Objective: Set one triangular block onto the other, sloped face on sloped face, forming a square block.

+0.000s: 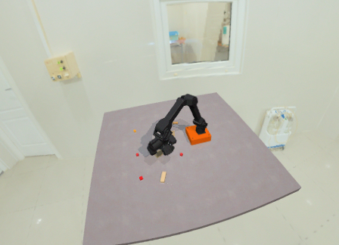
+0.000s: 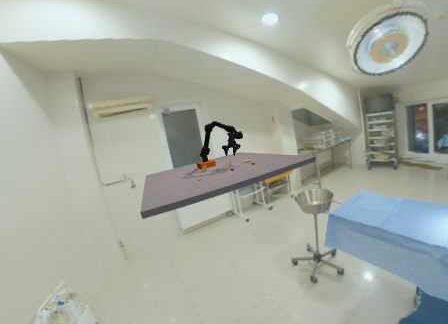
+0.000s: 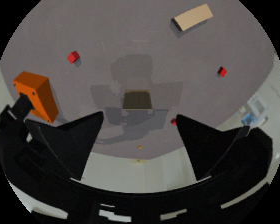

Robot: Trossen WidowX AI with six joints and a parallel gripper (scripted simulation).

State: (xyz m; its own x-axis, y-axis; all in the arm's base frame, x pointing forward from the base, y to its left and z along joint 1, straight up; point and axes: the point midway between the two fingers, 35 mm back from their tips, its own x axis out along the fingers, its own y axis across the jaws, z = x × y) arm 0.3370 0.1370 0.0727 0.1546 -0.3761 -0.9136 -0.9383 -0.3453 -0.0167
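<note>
The light wooden triangular block lies 1 cm ahead of my gripper tip, 4 cm to the right of it and 8 cm below it. Also, from my gripper tip: tiny wooden bit: 20 cm behind, 36 cm to the right, 9 cm below; then tiny orange piece: 16 cm ahead, 38 cm to the right, 9 cm below.
</note>
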